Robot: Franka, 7 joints.
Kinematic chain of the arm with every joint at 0, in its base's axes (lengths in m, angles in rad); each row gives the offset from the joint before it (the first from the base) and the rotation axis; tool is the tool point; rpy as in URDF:
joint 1: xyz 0 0 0.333 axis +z
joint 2: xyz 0 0 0 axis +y
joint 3: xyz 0 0 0.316 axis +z
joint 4: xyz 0.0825 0 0 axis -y
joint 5: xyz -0.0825 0 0.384 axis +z
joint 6: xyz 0 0 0 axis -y
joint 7: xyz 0.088 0 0 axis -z
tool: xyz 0 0 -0.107 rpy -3.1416 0 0
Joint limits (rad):
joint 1: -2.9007..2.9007
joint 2: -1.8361..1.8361
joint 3: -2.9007..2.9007
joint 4: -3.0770..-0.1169
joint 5: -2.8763..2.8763
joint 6: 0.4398..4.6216
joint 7: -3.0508..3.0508
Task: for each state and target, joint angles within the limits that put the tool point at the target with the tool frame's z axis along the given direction. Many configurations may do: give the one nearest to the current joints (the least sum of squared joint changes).
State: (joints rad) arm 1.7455 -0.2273 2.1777 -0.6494 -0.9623 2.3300 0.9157
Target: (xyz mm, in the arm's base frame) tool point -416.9 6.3 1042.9 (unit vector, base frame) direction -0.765 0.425 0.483
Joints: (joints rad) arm 1.2676 0.1635 2.0392 -0.9614 -1.5742 2.6490 0.9157
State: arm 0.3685 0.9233 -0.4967 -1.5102 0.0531 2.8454 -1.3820
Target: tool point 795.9 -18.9 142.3 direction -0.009 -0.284 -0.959
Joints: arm 0.1616 1.3356 -0.3961 -0.7060 0.1072 1.9931 -1.3820
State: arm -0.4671 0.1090 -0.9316 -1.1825 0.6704 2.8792 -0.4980
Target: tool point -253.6 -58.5 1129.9 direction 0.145 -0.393 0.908
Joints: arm -0.6482 -0.6170 -0.4331 -0.8535 0.7611 2.9425 -0.4980
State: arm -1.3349 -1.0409 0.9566 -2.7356 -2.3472 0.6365 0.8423
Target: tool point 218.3 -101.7 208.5 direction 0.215 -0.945 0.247
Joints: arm -1.5296 -0.2119 1.7067 -3.0748 -1.6144 1.5326 0.8423
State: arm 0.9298 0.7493 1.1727 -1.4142 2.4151 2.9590 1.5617
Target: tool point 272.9 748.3 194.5 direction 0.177 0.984 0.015
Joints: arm 0.7621 1.3001 0.8764 -0.9648 2.5211 2.7489 1.5617
